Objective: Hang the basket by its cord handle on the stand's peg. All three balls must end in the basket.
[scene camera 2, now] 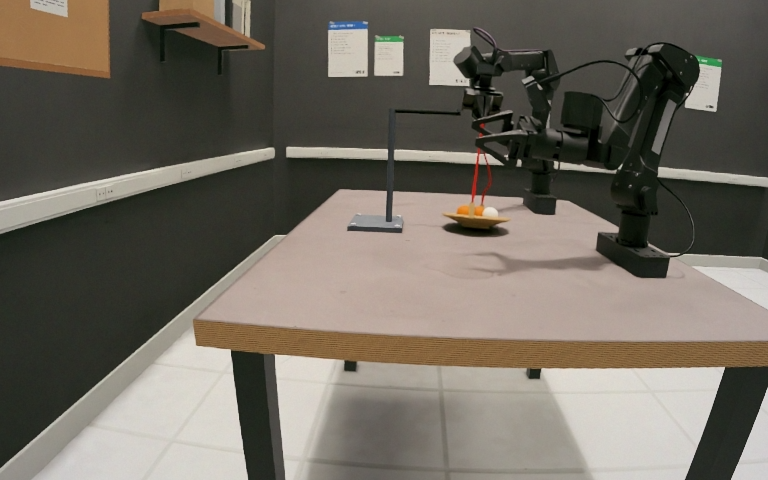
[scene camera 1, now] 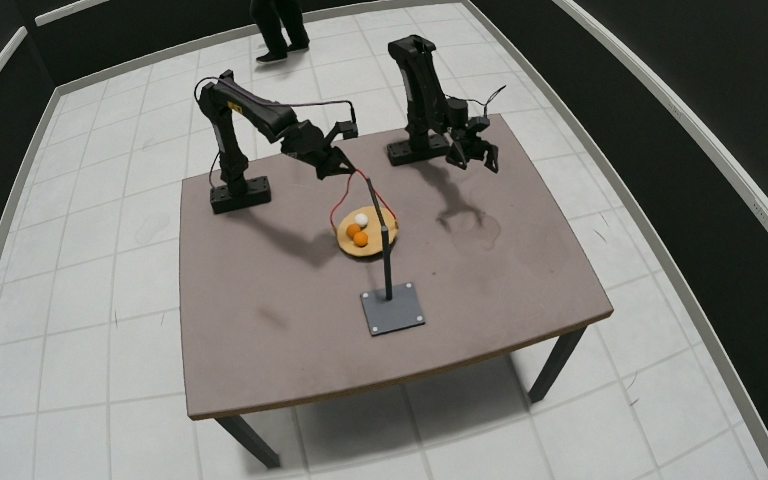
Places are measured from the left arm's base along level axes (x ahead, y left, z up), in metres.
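Where they show: left gripper, fingertip midpoint: point(scene camera 2: 473, 132) point(scene camera 1: 482, 170); right gripper, fingertip midpoint: point(scene camera 2: 483, 125) point(scene camera 1: 354, 171); left arm's base, link origin: point(scene camera 2: 630, 248) point(scene camera 1: 418, 146); right arm's base, link origin: point(scene camera 2: 539, 195) point(scene camera 1: 238, 191).
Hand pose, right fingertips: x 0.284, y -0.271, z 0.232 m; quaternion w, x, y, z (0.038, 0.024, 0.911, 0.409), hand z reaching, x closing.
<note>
Each offset is from my right fingertips to the top centre of the thing. "*": to the spot under its first point. Level surfaces: height alone.
The tan basket point(scene camera 1: 373, 246) point(scene camera 2: 476, 223) hangs level, close over the table, with a white ball @(dz -0.206, dx -0.032, dy +0.008 m) point(scene camera 1: 361, 220) point(scene camera 2: 490, 212) and two orange balls @(dz -0.207, dx +0.032, dy -0.011 m) point(scene camera 1: 360, 239) point(scene camera 2: 464, 210) in it. My right gripper point(scene camera 1: 353, 170) point(scene camera 2: 482, 117) is shut on the top of the red cord handle point(scene camera 1: 340, 202) point(scene camera 2: 474, 175), which runs up from both basket sides. The stand point(scene camera 1: 387, 271) point(scene camera 2: 390, 164) carries a dark peg @(* dz +0.029, dx +0.137, dy +0.016 m) point(scene camera 1: 375, 199) point(scene camera 2: 427, 112). In scene camera 2 the cord is to the right of the peg's tip, off the peg. My left gripper point(scene camera 1: 479, 169) point(scene camera 2: 475, 132) is open and empty, apart from the basket.
The stand's grey base plate @(* dz -0.251, dx +0.311, dy +0.002 m) point(scene camera 1: 396, 325) point(scene camera 2: 373, 223) rests on the table @(dz -0.263 m) point(scene camera 1: 271, 350) point(scene camera 2: 396, 294). Both arm bases stand along the table's far edge in scene camera 1. In that view a person's legs point(scene camera 1: 280, 25) show on the floor behind the table.
</note>
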